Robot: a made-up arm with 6 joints. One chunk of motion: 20 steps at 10 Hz.
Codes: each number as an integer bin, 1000 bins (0 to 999) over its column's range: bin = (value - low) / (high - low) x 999, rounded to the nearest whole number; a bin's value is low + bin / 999 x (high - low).
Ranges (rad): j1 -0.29..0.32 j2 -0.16..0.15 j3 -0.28..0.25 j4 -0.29..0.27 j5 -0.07..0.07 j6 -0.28..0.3
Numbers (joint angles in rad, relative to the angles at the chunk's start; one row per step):
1: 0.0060 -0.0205 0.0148 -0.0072 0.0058 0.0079
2: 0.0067 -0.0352 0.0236 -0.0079 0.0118 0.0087
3: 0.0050 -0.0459 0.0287 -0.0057 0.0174 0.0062
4: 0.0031 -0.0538 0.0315 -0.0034 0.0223 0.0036
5: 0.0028 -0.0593 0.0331 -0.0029 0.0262 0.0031
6: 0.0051 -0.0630 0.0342 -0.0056 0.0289 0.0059
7: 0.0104 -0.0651 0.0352 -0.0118 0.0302 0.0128
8: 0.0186 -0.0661 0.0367 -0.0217 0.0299 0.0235
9: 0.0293 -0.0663 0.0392 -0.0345 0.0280 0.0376
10: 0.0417 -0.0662 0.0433 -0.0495 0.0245 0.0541
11: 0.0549 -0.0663 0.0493 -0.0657 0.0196 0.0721
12: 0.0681 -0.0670 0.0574 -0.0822 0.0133 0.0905
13: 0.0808 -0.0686 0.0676 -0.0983 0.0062 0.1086
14: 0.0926 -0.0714 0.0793 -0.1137 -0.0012 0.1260
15: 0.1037 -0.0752 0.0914 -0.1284 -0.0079 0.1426
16: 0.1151 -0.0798 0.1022 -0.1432 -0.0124 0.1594
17: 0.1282 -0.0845 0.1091 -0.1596 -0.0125 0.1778
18: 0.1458 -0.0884 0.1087 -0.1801 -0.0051 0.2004
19: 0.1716 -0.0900 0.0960 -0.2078 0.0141 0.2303
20: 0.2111 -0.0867 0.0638 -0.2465 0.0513 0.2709
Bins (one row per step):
1: 485 450 556 504 541 496
2: 486 402 572 503 584 497
3: 483 368 582 507 624 493
4: 480 342 587 511 659 488
5: 480 325 590 512 686 488
6: 483 313 592 507 706 492
7: 492 306 594 496 715 504
8: 505 303 597 479 713 523
9: 523 302 602 456 699 547
10: 543 302 609 429 674 575
11: 565 302 621 400 639 606
12: 586 300 636 371 594 638
13: 607 295 655 342 544 669
14: 627 286 677 315 491 699
15: 645 273 700 288 443 728
16: 663 258 720 262 411 757
17: 685 243 733 233 410 789
18: 714 231 733 196 463 827
19: 756 226 709 147 600 879
20: 821 236 648 78 866 949

